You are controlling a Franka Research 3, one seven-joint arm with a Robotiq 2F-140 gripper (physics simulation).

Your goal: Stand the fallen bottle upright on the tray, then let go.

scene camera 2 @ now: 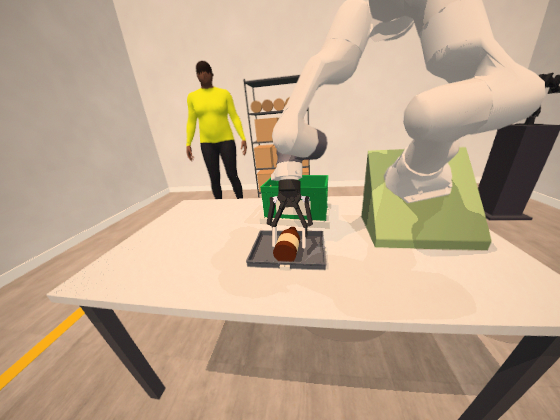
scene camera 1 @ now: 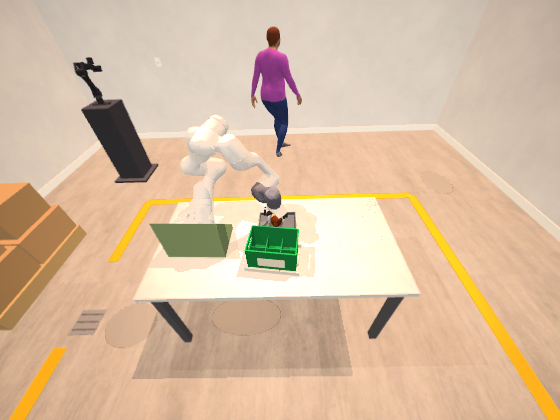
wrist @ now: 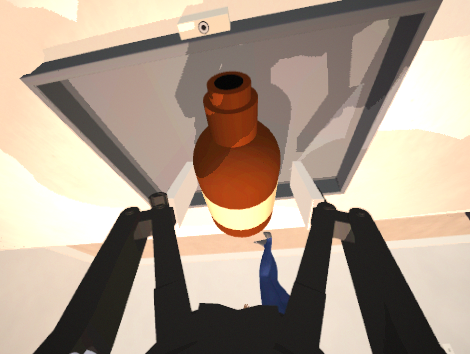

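The brown bottle [scene camera 1: 276, 220] [scene camera 2: 287, 245] [wrist: 236, 165] with a cream label lies on its side on the dark grey tray [scene camera 2: 316, 256] [wrist: 125, 110]. Its neck points toward the green crate, and its base faces scene camera 2. My gripper [scene camera 2: 289, 242] [wrist: 243, 173] is partly open and low over the tray. Its two pale fingertips stand on either side of the bottle, with a visible gap on each side in the wrist view. In scene camera 1 the crate's back wall and the arm hide part of the tray and fingers.
The green divided crate [scene camera 1: 272, 260] [scene camera 2: 320, 200] stands close to the tray, on the neck side. The green sloped block [scene camera 1: 192, 241] [scene camera 2: 430, 243] under the arm's base is on the white table [scene camera 1: 360, 265] [scene camera 2: 200, 295]. A person [scene camera 1: 273, 75] is beyond the table.
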